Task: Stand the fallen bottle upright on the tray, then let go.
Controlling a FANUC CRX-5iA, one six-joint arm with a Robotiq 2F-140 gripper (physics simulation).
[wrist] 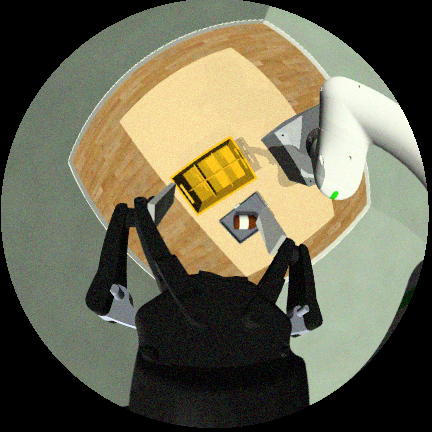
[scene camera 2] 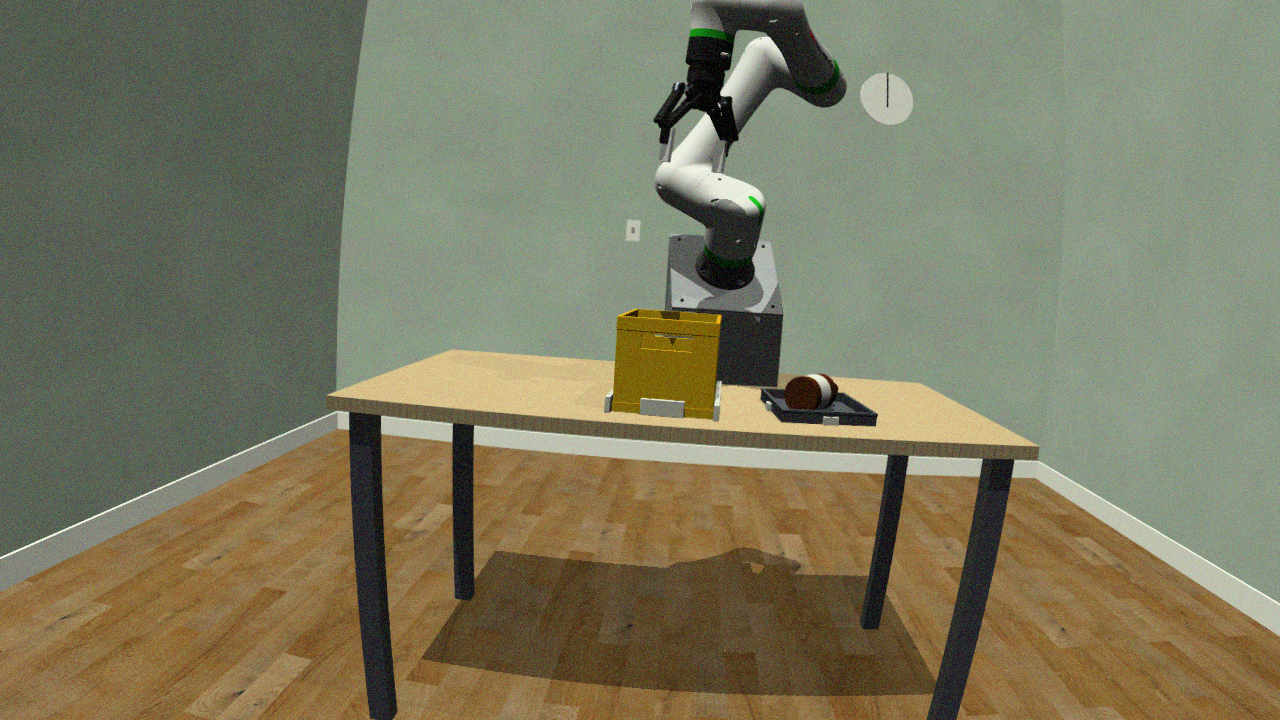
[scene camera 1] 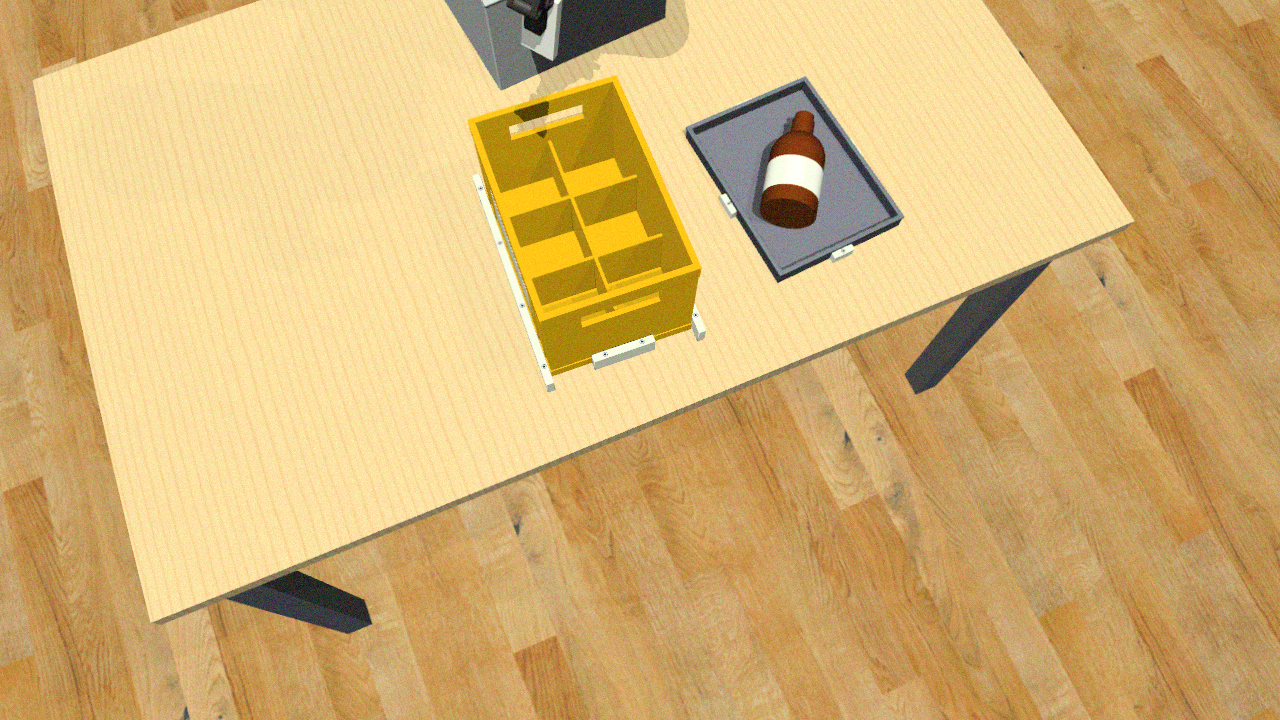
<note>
I see my gripper and a brown bottle.
My gripper also shows in the wrist view.
</note>
